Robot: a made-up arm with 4 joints.
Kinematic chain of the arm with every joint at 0, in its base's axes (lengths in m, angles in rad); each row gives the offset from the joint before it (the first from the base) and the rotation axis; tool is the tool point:
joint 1: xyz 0 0 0.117 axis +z
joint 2: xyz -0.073 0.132 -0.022 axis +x
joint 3: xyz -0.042 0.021 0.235 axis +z
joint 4: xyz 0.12 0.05 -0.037 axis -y
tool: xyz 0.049 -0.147 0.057
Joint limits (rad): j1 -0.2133..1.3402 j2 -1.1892..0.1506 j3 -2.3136..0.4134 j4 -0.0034..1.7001
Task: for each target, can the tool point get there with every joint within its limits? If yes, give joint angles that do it. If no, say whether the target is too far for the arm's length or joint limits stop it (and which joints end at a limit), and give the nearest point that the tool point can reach.
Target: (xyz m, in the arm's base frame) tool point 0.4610 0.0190 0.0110
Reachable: no: joint limits stop it (at a limit: joint 1, joint 2, joint 3, joint 4) | nearest point 0.1551 0.3435 0.1898 | short by 0.480 m
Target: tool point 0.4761 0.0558 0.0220
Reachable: no: joint limits stop it (at a limit: joint 1, joint 2, joint 3, joint 4) | nearest point 0.1551 0.3435 0.1898 | short by 0.463 m
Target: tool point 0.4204 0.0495 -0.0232
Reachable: no: joint limits stop it (at a limit: joint 1, joint 2, joint 3, joint 4) | nearest point 0.1551 0.3435 0.1898 | short by 0.450 m
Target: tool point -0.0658 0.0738 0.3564
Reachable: yes | joints 0.0448 -0.1181 -0.1594 1.4587
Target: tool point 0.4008 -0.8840 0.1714
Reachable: no: too far | nearest point -0.0282 -0.2456 0.3284 | short by 0.785 m
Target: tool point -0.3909 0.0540 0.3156
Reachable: yes | joints 0.7993 -1.0511 -1.7390 0.4628
